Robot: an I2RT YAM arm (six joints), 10 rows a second.
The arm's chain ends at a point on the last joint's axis. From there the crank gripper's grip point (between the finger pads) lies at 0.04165 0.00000 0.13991 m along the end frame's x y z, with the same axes.
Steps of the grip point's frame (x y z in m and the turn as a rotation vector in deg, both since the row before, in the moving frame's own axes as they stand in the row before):
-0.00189 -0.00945 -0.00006 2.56 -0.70 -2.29
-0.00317 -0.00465 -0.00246 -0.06 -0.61 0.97
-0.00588 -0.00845 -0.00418 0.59 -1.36 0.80
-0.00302 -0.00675 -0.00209 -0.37 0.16 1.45
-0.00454 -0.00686 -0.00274 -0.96 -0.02 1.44
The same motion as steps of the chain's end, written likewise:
-0.00002 -0.00156 -0.00038 2.56 -0.70 -2.29
-0.00167 -0.00549 -0.00290 -0.06 -0.61 0.97
-0.00255 -0.00756 -0.00512 0.59 -1.36 0.80
-0.00339 -0.00871 -0.00197 -0.37 0.16 1.45
-0.00445 -0.01025 -0.00273 -0.96 -0.02 1.44

